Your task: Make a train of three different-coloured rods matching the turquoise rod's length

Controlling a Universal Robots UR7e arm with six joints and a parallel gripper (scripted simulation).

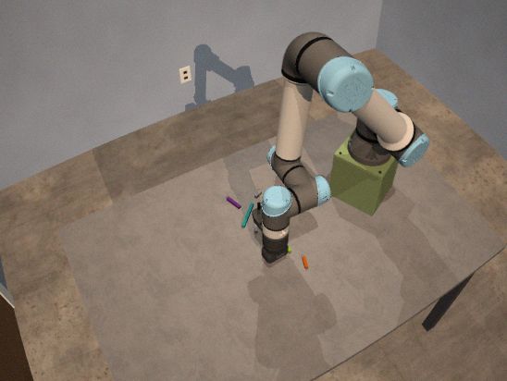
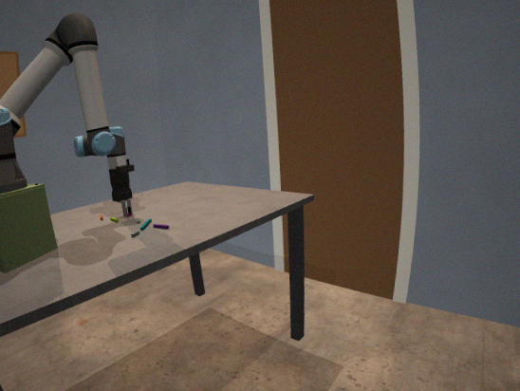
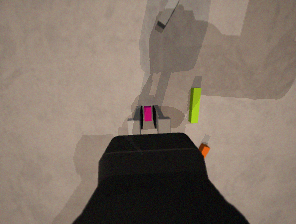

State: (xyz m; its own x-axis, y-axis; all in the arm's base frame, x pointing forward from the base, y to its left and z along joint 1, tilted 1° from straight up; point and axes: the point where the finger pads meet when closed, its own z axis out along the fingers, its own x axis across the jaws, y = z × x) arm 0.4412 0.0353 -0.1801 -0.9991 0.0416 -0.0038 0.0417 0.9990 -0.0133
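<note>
Now: hand 1 cm above the magenta rod. Round my hand: turquoise rod 4 cm behind, 18 cm to the right, 1 cm below; orange rod 8 cm behind, 8 cm to the left, 1 cm below; lime rod 7 cm behind, 1 cm to the right, 1 cm below.
</note>
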